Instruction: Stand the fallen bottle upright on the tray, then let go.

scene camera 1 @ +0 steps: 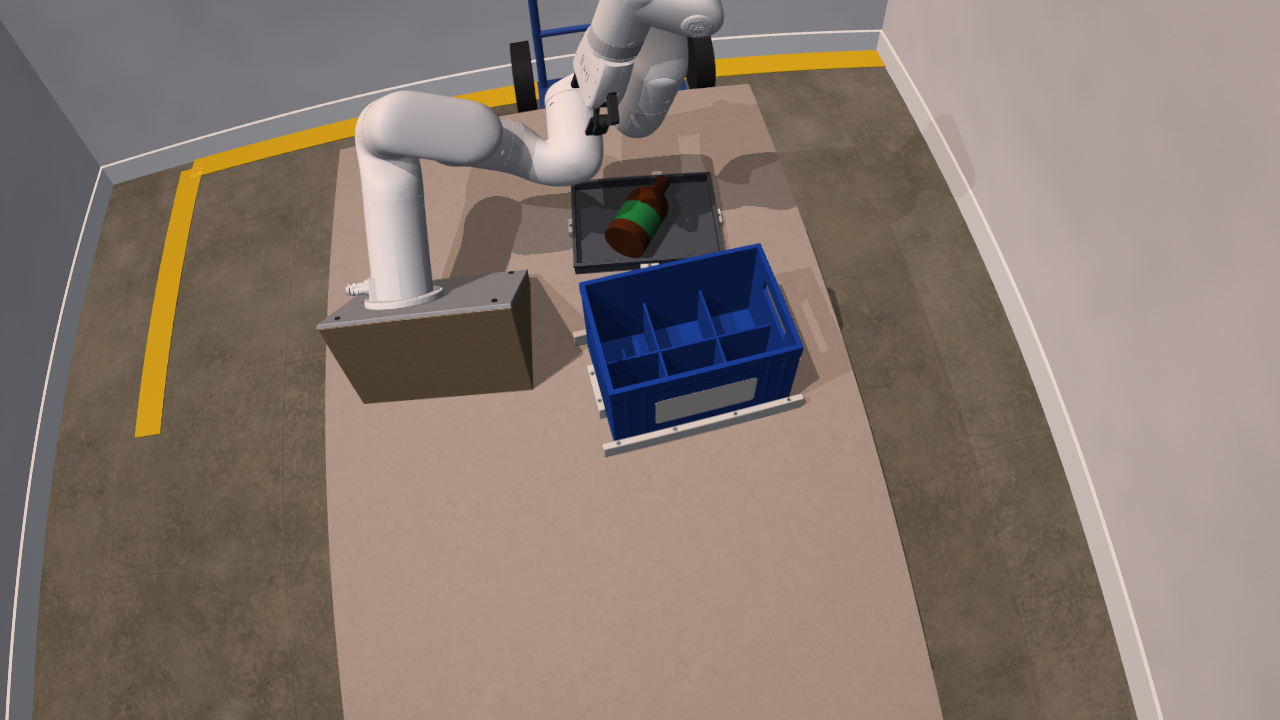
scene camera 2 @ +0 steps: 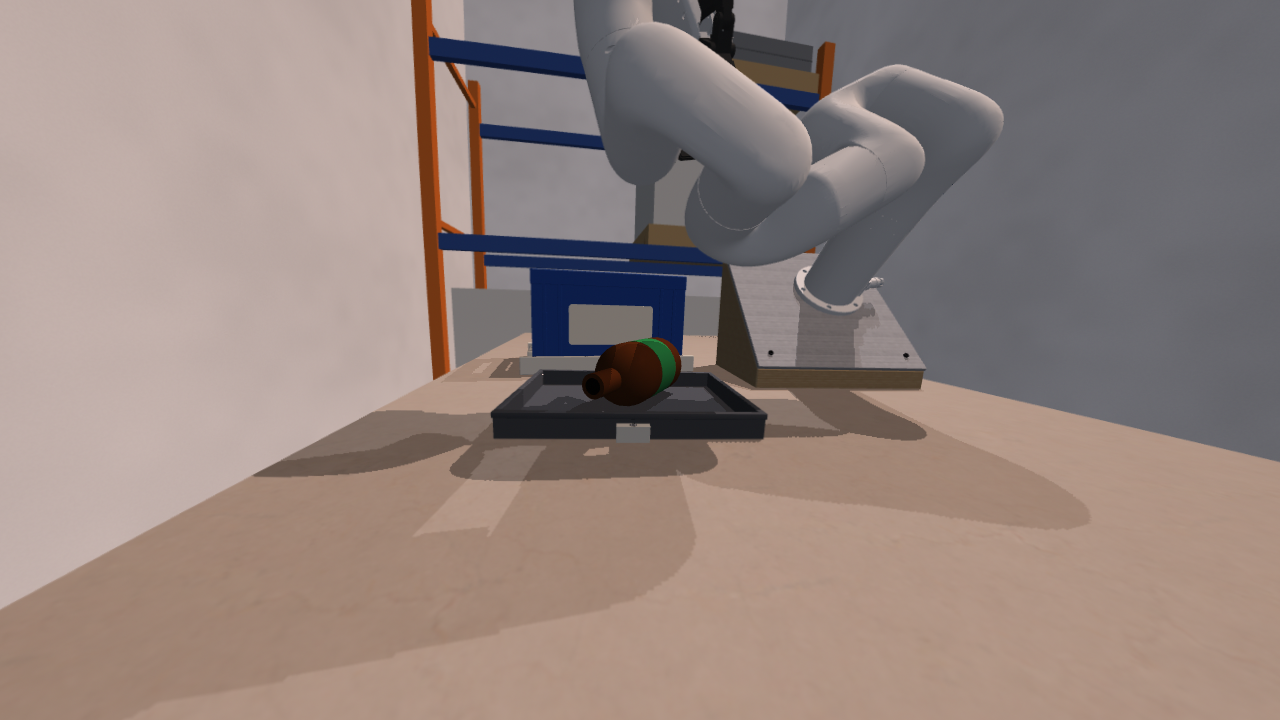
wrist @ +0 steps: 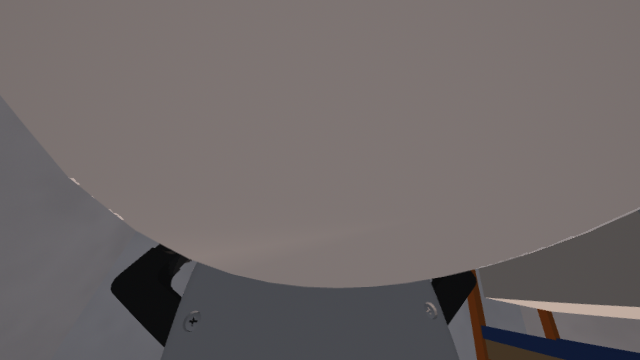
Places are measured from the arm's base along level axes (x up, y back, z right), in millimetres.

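Where they show: gripper, between the fingertips: [scene camera 1: 587,109]; arm's base, origin of its link: [scene camera 1: 404,300] [scene camera 2: 826,291].
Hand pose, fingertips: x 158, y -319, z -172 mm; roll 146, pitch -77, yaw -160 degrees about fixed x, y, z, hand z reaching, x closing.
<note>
Each offset is from my fingertips to the top centre of the thing.
The brown bottle @(dx -237, dy -82, dz -7 mm) [scene camera 1: 637,217] [scene camera 2: 629,376] with a green label lies on its side in the shallow dark tray [scene camera 1: 599,266] [scene camera 2: 554,426]. Its neck points to the back right in scene camera 1 and toward the viewer, slightly left, in scene camera 2. My gripper [scene camera 1: 603,118] is open and empty, raised well above the table beyond the tray's back left, apart from the bottle. In scene camera 2 it is largely hidden behind the arm. In the wrist view its fingertips are hidden behind a large pale arm link, and the bottle and tray do not show.
A blue divided crate @(dx -141, dy -88, dz +296 mm) [scene camera 1: 633,413] [scene camera 2: 549,313] stands close beside the tray, with pale rails around its base. The arm's wooden pedestal [scene camera 1: 434,360] [scene camera 2: 741,358] stands to one side. A hand truck [scene camera 1: 521,76] is behind the table. An orange and blue rack [scene camera 2: 429,179] [wrist: 477,320] stands farther off.
</note>
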